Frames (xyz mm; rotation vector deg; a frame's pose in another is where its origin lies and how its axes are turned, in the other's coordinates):
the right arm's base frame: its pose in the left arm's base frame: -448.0 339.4 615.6 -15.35 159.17 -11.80
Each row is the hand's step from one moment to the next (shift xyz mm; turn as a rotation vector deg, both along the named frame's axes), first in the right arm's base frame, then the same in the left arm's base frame.
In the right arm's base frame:
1: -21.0 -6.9 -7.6 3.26 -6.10 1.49
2: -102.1 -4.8 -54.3 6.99 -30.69 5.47
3: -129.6 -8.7 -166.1 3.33 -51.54 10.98
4: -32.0 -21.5 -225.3 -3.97 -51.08 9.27
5: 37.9 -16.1 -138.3 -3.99 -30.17 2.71
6: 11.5 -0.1 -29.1 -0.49 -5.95 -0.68
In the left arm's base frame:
1: 17.9 -1.5 15.0 -1.52 -6.77 -1.37
2: 76.2 22.7 84.1 0.35 -31.88 -1.99
3: 63.4 36.9 197.7 8.97 -51.98 -2.32
4: -45.3 10.5 223.8 15.05 -49.82 1.53
5: -80.5 -8.4 119.5 9.45 -28.78 4.01
6: -20.7 0.7 23.4 1.17 -5.60 1.83

